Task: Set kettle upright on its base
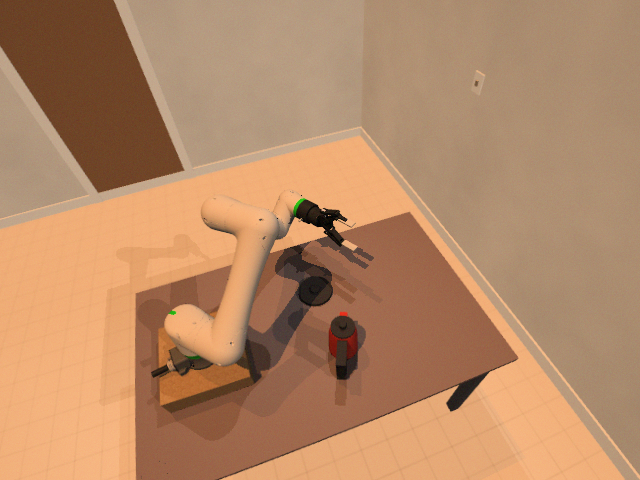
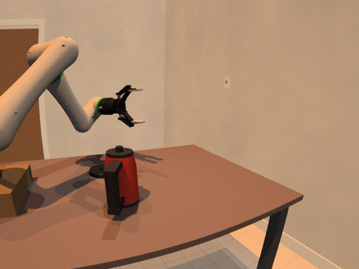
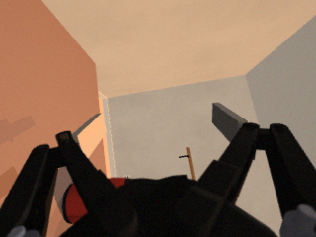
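The red kettle is 240 mm behind my hand, 280 mm to the right of it and 200 mm below it. The rest, counted from my hand: round black base (180 mm behind, 30 mm to the left, 280 mm below).
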